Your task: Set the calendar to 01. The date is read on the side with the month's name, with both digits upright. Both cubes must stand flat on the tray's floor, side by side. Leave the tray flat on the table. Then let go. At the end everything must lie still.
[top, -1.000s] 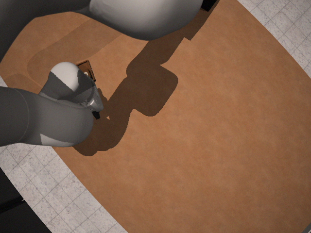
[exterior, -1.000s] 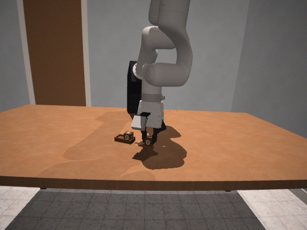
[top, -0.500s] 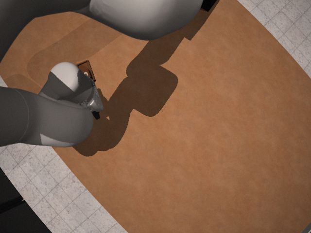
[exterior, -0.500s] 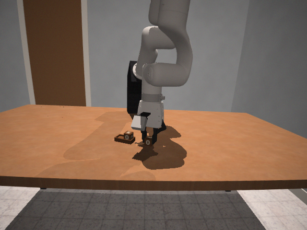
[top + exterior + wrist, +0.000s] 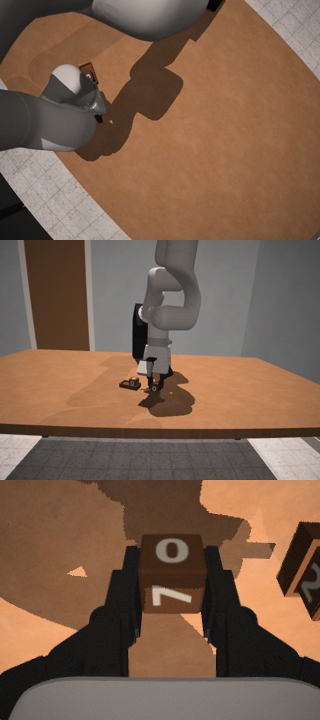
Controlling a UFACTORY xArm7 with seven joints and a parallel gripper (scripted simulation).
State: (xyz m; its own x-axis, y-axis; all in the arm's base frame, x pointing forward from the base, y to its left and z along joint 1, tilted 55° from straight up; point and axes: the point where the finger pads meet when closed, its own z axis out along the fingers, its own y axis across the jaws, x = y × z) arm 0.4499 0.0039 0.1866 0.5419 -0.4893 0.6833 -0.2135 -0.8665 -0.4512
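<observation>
The cube lies 10 mm below my hand. The rest, counted from my hand: calendar tray: 100 mm to the right, 40 mm behind, 20 mm below.
</observation>
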